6 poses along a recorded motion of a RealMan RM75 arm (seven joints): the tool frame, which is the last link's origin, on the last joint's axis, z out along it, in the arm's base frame.
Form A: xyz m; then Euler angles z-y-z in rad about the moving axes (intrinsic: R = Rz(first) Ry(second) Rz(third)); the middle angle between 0 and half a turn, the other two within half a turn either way.
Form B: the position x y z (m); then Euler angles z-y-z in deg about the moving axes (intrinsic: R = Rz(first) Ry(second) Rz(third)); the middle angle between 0 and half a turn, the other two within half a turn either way. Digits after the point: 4 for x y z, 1 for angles.
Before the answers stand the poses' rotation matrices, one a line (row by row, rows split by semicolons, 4 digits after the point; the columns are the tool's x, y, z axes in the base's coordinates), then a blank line. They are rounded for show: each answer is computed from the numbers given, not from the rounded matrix.
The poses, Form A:
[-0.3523 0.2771 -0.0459 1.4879 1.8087 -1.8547]
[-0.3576 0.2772 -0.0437 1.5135 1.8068 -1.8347]
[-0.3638 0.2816 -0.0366 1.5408 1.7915 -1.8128]
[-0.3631 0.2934 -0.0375 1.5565 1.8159 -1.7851]
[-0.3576 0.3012 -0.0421 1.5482 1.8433 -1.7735]
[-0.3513 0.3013 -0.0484 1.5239 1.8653 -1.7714]
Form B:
0.9621 0.2604 0.0805; -0.0137 -0.2486 0.9685; 0.2722 -0.9329 -0.2357
0.9673 0.2475 0.0557; 0.0056 -0.2403 0.9707; 0.2536 -0.9386 -0.2338
0.9720 0.2332 0.0293; 0.0233 -0.2196 0.9753; 0.2338 -0.9473 -0.2189
0.9778 0.2093 0.0139; 0.0376 -0.2401 0.9700; 0.2063 -0.9479 -0.2427
0.9805 0.1953 0.0218; 0.0320 -0.2681 0.9629; 0.1939 -0.9434 -0.2691
0.9816 0.1857 0.0449; 0.0118 -0.2935 0.9559; 0.1907 -0.9378 -0.2903

[-0.3523 0.2771 -0.0459 85.3 103.6 -106.3]
[-0.3576 0.2772 -0.0437 86.7 103.5 -105.1]
[-0.3638 0.2816 -0.0366 88.3 102.6 -103.9]
[-0.3631 0.2934 -0.0375 89.2 104.0 -102.3]
[-0.3576 0.3012 -0.0421 88.7 105.6 -101.6]
[-0.3513 0.3013 -0.0484 87.3 106.9 -101.5]

